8 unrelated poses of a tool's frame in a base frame.
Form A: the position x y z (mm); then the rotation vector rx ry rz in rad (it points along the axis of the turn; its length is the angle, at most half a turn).
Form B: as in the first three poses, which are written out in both.
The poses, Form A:
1: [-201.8 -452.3 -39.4 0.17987 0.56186 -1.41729]
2: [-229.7 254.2 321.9 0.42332 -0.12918 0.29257]
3: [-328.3 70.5 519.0 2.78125 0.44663 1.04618]
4: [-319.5 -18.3 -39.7 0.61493 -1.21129 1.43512]
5: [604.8 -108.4 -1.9 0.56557 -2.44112 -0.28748]
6: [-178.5 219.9 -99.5 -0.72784 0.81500 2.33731]
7: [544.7 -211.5 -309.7 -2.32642 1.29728 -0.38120]
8: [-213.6 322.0 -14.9 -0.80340 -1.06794 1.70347]
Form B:
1:
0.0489 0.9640 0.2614 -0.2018
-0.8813 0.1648 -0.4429 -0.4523
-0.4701 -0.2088 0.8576 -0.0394
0 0 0 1

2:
0.9500 -0.3057 -0.0627 -0.2297
0.2523 0.8707 -0.4222 0.2542
0.1837 0.3853 0.9043 0.3219
0 0 0 1

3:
0.7147 0.2264 0.6617 -0.3283
0.3213 -0.9467 -0.0231 0.0705
0.6212 0.2292 -0.7494 0.5190
0 0 0 1

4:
-0.2593 -0.9334 -0.2482 -0.3195
0.4014 0.1296 -0.9067 -0.0183
0.8784 -0.3347 0.3411 -0.0397
0 0 0 1

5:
-0.7230 -0.3276 -0.6082 0.6048
-0.4599 0.8852 0.0700 -0.1084
0.5155 0.3303 -0.7907 -0.0019
0 0 0 1

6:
-0.6995 -0.6469 -0.3037 -0.1785
0.3178 -0.6622 0.6786 0.2199
-0.6400 0.3782 0.6688 -0.0995
0 0 0 1

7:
0.5202 -0.7303 0.4428 0.5447
-0.8537 -0.4585 0.2469 -0.2115
0.0227 -0.5064 -0.8620 -0.3097
0 0 0 1

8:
-0.3452 -0.3664 -0.8641 -0.2136
0.9374 -0.1804 -0.2979 0.3220
-0.0468 -0.9128 0.4057 -0.0149
0 0 0 1

